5 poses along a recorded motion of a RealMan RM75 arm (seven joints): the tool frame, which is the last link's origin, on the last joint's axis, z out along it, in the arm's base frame.
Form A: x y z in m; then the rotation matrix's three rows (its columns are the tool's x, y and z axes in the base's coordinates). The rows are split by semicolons.
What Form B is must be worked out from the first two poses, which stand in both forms.
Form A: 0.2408 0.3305 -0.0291; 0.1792 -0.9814 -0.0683; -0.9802 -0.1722 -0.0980; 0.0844 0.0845 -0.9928
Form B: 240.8 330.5 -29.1; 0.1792 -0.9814 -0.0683; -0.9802 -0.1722 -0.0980; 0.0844 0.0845 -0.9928
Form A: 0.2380 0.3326 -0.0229; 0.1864 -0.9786 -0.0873; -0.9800 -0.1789 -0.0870; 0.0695 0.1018 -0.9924
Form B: 238.0 332.6 -22.9; 0.1864 -0.9786 -0.0873; -0.9800 -0.1789 -0.0870; 0.0695 0.1018 -0.9924
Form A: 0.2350 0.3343 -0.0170; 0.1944 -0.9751 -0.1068; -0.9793 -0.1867 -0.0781; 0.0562 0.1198 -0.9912
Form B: 235.0 334.3 -17.0; 0.1944 -0.9751 -0.1068; -0.9793 -0.1867 -0.0781; 0.0562 0.1198 -0.9912
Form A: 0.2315 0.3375 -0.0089; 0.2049 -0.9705 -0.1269; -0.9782 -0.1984 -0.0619; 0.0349 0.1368 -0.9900
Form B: 231.5 337.5 -8.9; 0.2049 -0.9705 -0.1269; -0.9782 -0.1984 -0.0619; 0.0349 0.1368 -0.9900
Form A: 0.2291 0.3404 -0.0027; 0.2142 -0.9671 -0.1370; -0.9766 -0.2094 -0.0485; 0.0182 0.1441 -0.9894
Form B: 229.1 340.4 -2.7; 0.2142 -0.9671 -0.1370; -0.9766 -0.2094 -0.0485; 0.0182 0.1441 -0.9894
